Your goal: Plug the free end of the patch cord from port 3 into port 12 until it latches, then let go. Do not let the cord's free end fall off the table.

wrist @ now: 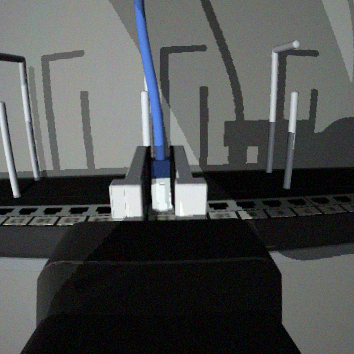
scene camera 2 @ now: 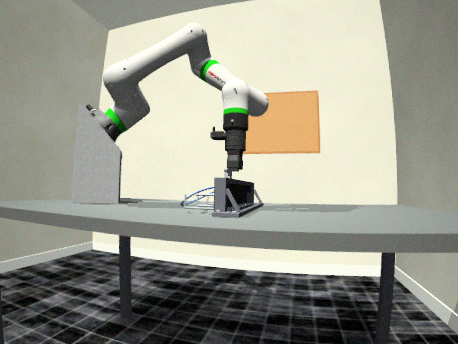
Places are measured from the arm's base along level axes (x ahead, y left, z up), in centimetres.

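Pixels of known places: gripper, fingertip midpoint: (wrist: 160, 163); arm's base at its link origin: (scene camera 2: 102, 131).
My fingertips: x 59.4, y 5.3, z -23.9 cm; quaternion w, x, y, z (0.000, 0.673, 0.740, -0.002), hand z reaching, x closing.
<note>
Ahead of a thing's pixels: the offset from my fingertips to its top centre. "spot": to the spot under its first point. Level surfaces: height alone.
My gripper (scene camera 2: 229, 174) (wrist: 160, 163) is shut on the plug at the free end of the blue patch cord, with one pale finger on each side. The plug {dz +0.9, dx +1.9, dy +0.2 cm} (wrist: 161, 186) has a dark blue boot and a clear body. Its tip is at the port row of the patch panel {dz +2.2, dx +1.4, dy -0.7 cm} (scene camera 2: 220, 196) (wrist: 240, 183); whether it is inside a port is hidden by the fingers and the plug. The blue cord {spot: dz -1.8, dx -9.8, dy -2.3 cm} (scene camera 2: 200, 192) (wrist: 152, 90) runs up and away from the boot in the wrist view. Open ports show on both sides of the fingers. The port numbers are too blurred to read.
Thin pale cable-guide posts {spot: dz -6.1, dx -4.6, dy +8.6 cm} (wrist: 273, 95) stand behind the port row, left, right and just behind the cord. The panel stands on the grey table {dz -7.8 cm} (scene camera 2: 310, 225), with a sloping brace {dz -0.5, dx +10.3, dy -23.4 cm} (scene camera 2: 232, 199) at its near end. The robot's pedestal (scene camera 2: 95, 170) stands at the left.
</note>
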